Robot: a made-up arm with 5 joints.
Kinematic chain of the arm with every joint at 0, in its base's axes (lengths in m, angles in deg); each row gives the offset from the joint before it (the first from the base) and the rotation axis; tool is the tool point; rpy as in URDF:
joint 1: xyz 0 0 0.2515 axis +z
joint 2: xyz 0 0 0 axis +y
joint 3: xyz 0.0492 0 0.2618 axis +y
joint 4: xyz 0.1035 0 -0.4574 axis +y
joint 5: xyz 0.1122 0 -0.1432 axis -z
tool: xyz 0 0 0 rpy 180 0 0
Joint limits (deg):
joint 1: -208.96..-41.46
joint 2: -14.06..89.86
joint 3: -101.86..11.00
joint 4: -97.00..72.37
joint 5: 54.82..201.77
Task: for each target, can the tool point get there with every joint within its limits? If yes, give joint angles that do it. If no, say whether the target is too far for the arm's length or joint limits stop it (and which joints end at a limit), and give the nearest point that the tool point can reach.
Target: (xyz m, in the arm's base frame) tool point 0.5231 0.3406 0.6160
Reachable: no: joint limits stop it (at a limit: joint 2, joint 3, joint 4) | nearest point 0.2808 0.1828 0.3164 | short by 0.416 m
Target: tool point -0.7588 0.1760 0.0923
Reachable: yes | joints -193.06 44.55 -86.52 2.89 171.67
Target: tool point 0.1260 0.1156 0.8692
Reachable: no: joint limits stop it (at a limit: joint 1, joint 2, joint 3, joint 4) | nearest point 0.1336 -0.1180 0.8697 | short by 0.234 m
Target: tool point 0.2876 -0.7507 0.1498
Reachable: yes | joints -69.04 46.17 -91.74 -5.95 93.23
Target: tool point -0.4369 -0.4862 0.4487
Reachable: yes | joints -131.94 4.69 -60.85 -32.58 114.42
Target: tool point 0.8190 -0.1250 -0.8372
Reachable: no: too far | nearest point 0.3843 -0.3396 -0.3976 | short by 0.654 m
